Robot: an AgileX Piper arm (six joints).
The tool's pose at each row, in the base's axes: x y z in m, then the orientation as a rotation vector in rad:
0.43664 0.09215 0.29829 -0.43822 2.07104 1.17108
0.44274 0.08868 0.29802 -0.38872 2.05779 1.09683
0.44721 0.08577 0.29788 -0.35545 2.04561 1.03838
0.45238 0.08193 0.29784 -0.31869 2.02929 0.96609
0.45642 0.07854 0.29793 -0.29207 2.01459 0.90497
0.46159 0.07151 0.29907 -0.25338 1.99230 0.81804
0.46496 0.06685 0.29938 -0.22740 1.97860 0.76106
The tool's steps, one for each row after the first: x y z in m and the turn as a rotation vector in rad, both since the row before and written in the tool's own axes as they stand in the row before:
-0.00420 -0.00562 -0.00032 0.06280 -0.04555 -0.01059
-0.00311 -0.00433 -0.00015 0.04794 -0.03388 -0.01164
-0.00368 -0.00528 -0.00023 0.05840 -0.04003 -0.01681
-0.00294 -0.00437 -0.00015 0.04831 -0.03194 -0.01678
-0.00485 -0.00706 -0.00202 0.06980 -0.04546 -0.02321
-0.00275 -0.00500 -0.00075 0.04685 -0.02819 -0.01419

